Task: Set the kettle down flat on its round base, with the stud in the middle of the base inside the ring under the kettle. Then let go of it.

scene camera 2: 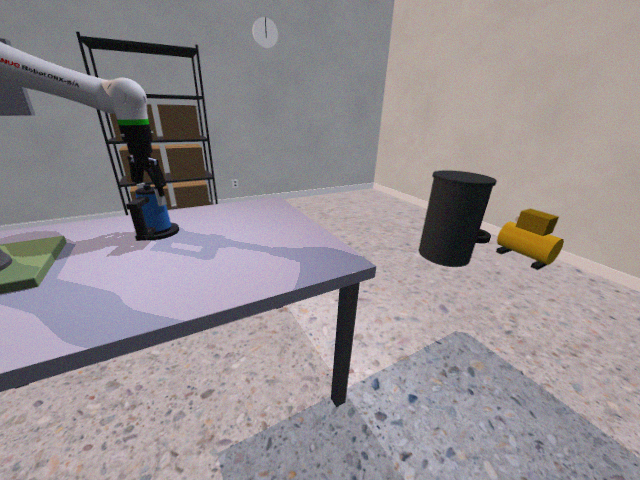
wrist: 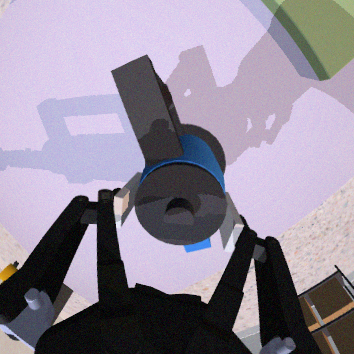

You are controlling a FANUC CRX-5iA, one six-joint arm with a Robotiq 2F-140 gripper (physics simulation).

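Note:
The kettle [scene camera 2: 156,211] [wrist: 181,202] has a blue body, a dark lid with a knob and a long dark handle. It looks roughly upright over the round dark base [scene camera 2: 173,230] [wrist: 215,143], very low or touching it. The base rim shows to the right of the body in the scene view and beyond it in the wrist view. My gripper [scene camera 2: 150,192] [wrist: 180,192] is shut on the kettle, one pad on each side of its upper body. The stud and the ring are hidden under the kettle, so their alignment and the seating cannot be seen.
A green tray [scene camera 2: 49,259] [wrist: 320,50] lies on the table [scene camera 2: 206,279] [wrist: 65,50], left of the kettle in the scene view, with a grey thing at the frame's edge. A shelf rack [scene camera 2: 205,121], a black barrel [scene camera 2: 455,219] and a yellow machine [scene camera 2: 527,242] stand beyond the table.

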